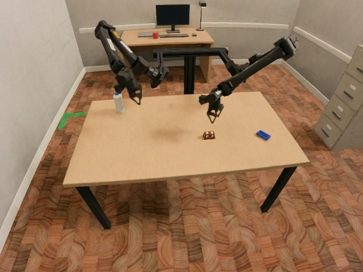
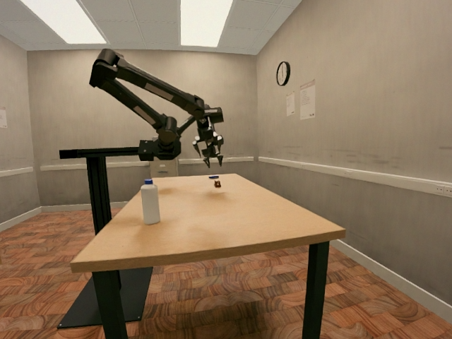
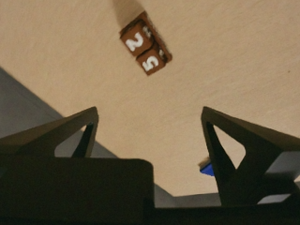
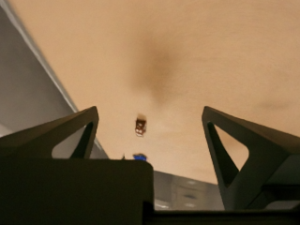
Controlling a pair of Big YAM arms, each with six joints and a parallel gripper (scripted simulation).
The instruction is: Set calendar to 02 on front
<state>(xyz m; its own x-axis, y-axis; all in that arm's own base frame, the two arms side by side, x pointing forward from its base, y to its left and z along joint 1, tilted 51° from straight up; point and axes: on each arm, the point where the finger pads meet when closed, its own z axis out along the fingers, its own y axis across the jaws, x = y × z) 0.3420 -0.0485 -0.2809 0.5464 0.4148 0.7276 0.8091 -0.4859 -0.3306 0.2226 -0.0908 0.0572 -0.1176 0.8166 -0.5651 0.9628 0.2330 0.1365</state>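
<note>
Right now the brown calendar tray is 140 mm below my left hand, 30 mm to the right of it and 10 mm ahead of it. From my left hand the other things lie so: flat blue block 350 mm to the left, 130 mm below, 60 mm ahead.
</note>
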